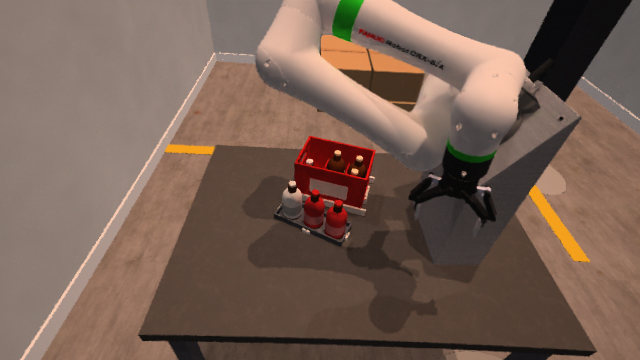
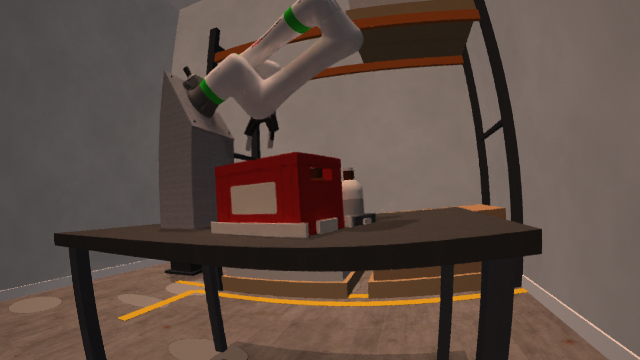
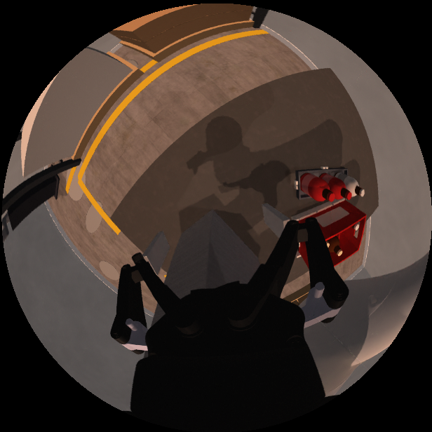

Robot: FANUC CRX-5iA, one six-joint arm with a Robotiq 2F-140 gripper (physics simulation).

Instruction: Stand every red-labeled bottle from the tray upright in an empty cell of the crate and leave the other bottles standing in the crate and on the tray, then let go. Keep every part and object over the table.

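Seen in the pictures: gripper, fingertip midpoint: [image 1: 444,223] [image 2: 257,149]; arm's base, link origin: [image 2: 199,104].
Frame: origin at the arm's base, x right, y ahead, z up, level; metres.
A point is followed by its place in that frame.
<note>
Two red bottles, one [image 1: 314,210] @[z -0.368, x 0.032, y 0.490 m] [image 3: 337,189] in the middle and one [image 1: 336,222] @[z -0.373, x -0.022, y 0.419 m] [image 3: 315,187] at the end, stand upright in the dark tray [image 1: 320,236] @[z -0.461, x -0.010, y 0.467 m] [image 2: 358,220] @[z -0.459, x 0.167, y 0.586 m] [image 3: 299,190]. A white bottle [image 1: 292,202] @[z -0.374, x 0.079, y 0.564 m] [image 2: 353,196] @[z -0.394, x 0.150, y 0.575 m] stands at the tray's other end. The red crate [image 1: 304,179] @[z -0.368, x 0.193, y 0.514 m] [image 2: 320,205] @[z -0.410, x 0.305, y 0.511 m] [image 3: 332,231] stands upright beside the tray. Brown bottles [image 1: 337,162] @[z -0.346, x 0.264, y 0.378 m] and pale caps show inside; its cell floors are hidden. My gripper [image 1: 447,220] @[z -0.174, x -0.206, y 0.173 m] [image 2: 259,145] @[z -0.174, x -0.206, y 0.173 m] [image 3: 213,226] is open and empty, high above the table, beside the crate and tray, pointing down.
The grey robot pedestal [image 1: 450,245] @[z -0.363, x -0.143, y 0.067 m] [image 2: 176,175] @[z -0.293, x 0.152, y 0.001 m] [image 3: 212,250] stands close to my gripper. The dark table [image 1: 280,300] @[z -0.472, x -0.236, y 0.612 m] [image 2: 425,230] @[z -0.472, x 0.402, y 0.731 m] carries the crate and tray. Pale strips [image 2: 260,229] @[z -0.456, x 0.350, y 0.381 m] run along the crate's base. Cardboard boxes [image 1: 395,85] and a tall rack [image 2: 500,100] stand beyond the table.
</note>
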